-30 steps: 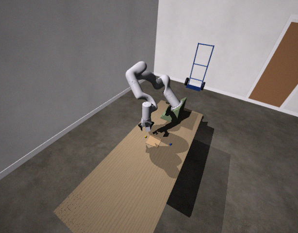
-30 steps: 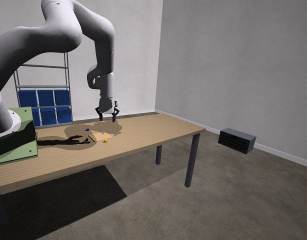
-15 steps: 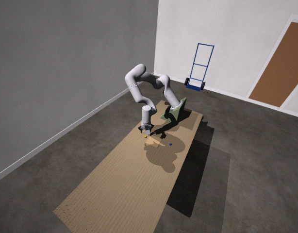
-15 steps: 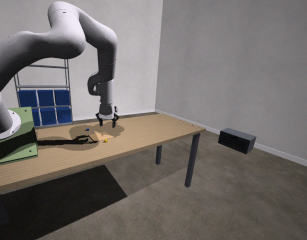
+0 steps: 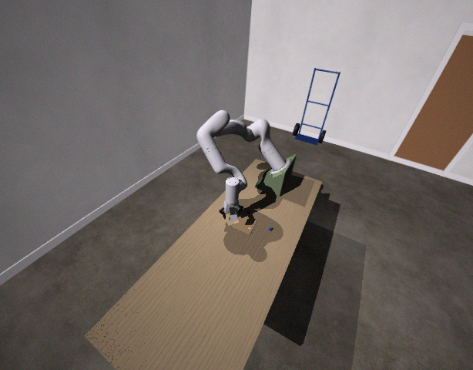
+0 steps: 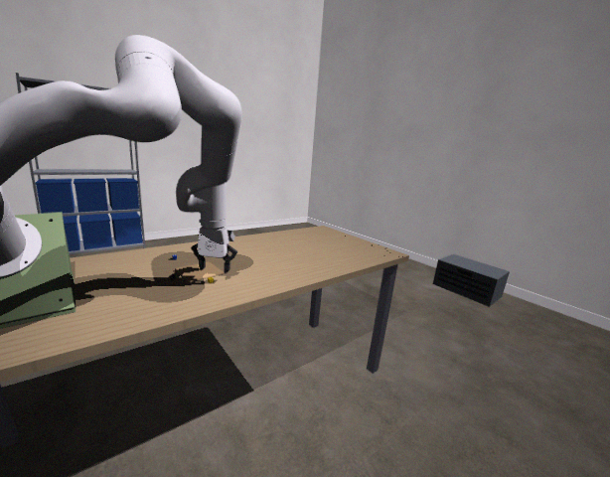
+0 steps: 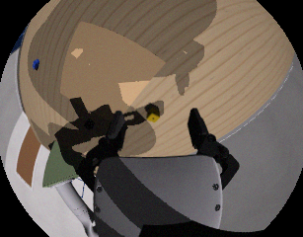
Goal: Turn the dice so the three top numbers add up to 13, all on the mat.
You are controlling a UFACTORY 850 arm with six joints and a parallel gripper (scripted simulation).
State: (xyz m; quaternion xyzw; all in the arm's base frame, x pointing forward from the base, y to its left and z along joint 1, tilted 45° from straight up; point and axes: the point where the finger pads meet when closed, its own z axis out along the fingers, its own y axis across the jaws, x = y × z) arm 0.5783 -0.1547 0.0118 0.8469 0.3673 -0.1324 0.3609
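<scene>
The yellow die is 20 mm behind my hand, 10 mm to the right of it and 40 mm below it. The rest, counted from my hand: black die: 130 mm behind, 70 mm to the left, 40 mm below; then blue die: 80 mm behind, 270 mm to the left, 40 mm below; then tan mat: 20 mm behind, 100 mm to the left, 40 mm below.
</scene>
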